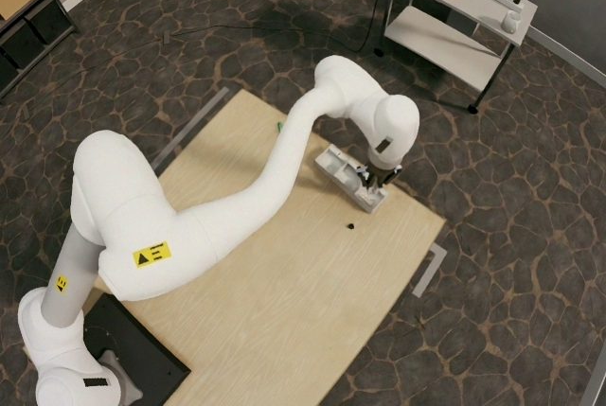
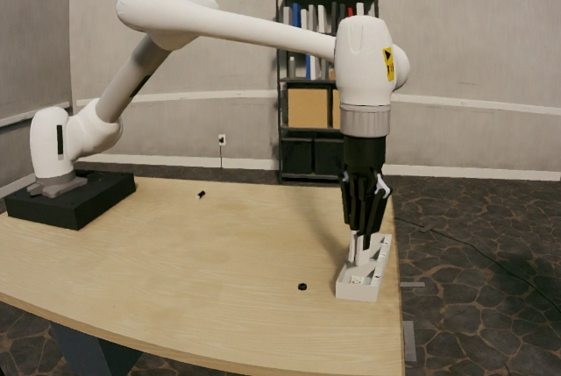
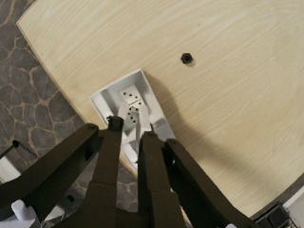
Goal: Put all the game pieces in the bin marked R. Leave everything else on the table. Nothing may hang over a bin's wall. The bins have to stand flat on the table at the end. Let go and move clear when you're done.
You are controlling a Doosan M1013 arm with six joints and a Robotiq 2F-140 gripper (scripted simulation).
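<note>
The white domino is 9 cm below my hand. From my hand the other things lie so: small black ring: 11 cm behind, 10 cm below, 3 cm to the right; white die: 3 cm below; bin: 8 cm to the left, 8 cm below, 1 cm ahead.
</note>
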